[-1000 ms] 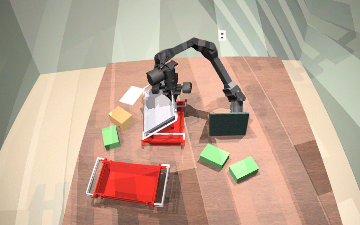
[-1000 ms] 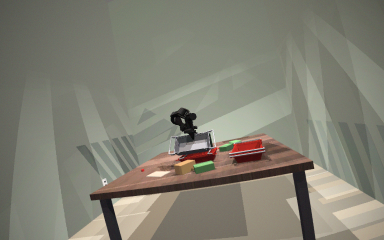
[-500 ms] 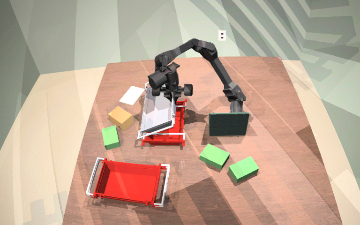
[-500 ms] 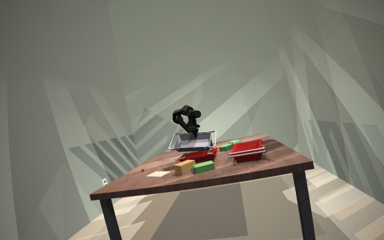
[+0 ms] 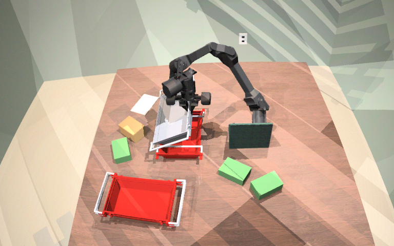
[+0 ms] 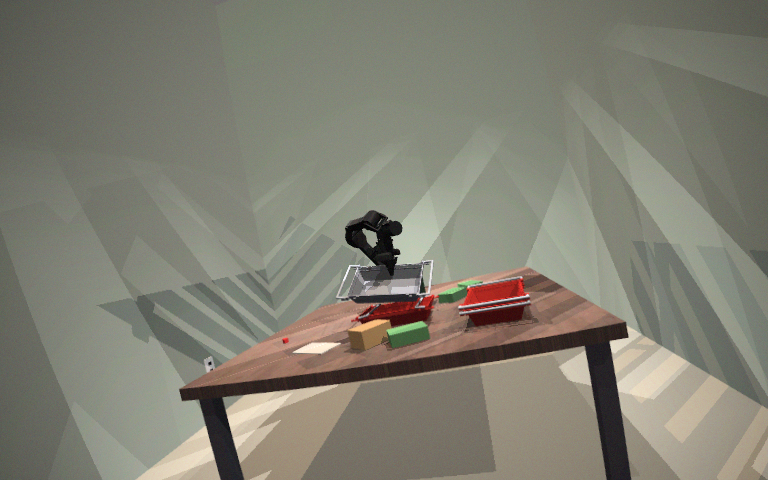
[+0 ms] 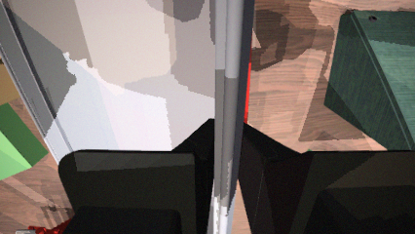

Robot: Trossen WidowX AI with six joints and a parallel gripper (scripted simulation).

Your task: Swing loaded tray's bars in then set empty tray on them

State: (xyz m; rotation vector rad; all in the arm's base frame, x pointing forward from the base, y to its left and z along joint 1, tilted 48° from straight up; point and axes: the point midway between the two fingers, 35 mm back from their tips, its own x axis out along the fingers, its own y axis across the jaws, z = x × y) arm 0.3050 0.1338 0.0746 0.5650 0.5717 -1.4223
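My gripper tip is 80 mm short of the grey tray. The rest, counted from my gripper tip: white sheet 310 mm ahead, 240 mm to the right, 180 mm below; then red cube 160 mm ahead, 460 mm to the right, 170 mm below; then tan box 310 mm ahead, 20 mm to the right, 150 mm below.
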